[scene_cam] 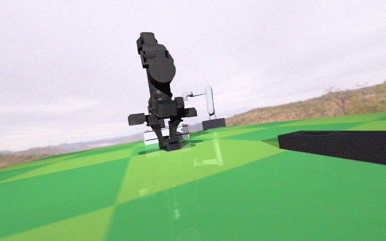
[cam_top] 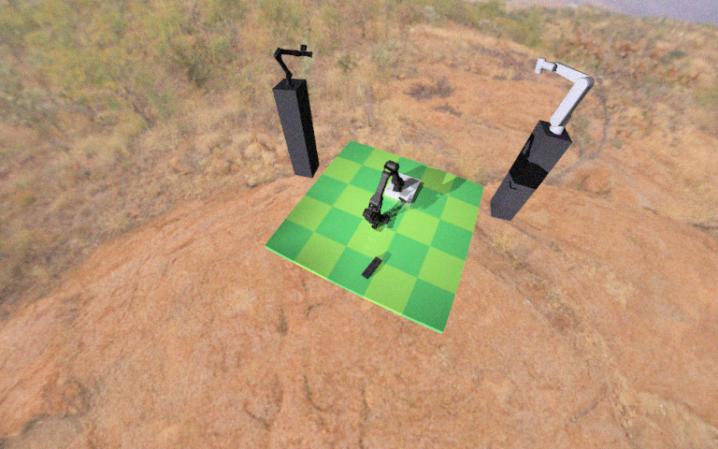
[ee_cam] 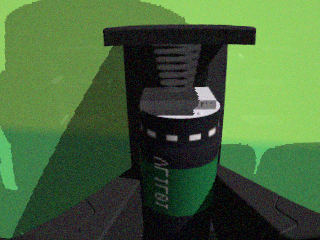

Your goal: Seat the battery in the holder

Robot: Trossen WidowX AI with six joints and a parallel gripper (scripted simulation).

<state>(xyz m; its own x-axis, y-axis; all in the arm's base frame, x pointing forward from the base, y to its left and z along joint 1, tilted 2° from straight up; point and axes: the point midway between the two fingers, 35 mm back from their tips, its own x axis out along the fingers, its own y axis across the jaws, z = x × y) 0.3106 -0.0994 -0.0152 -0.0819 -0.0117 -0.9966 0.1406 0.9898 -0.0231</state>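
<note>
The battery lies 10 mm above my gripper tip. From my gripper tip the other things lie so: black slab (360 mm ahead, 50 mm to the left, 10 mm above).
</note>
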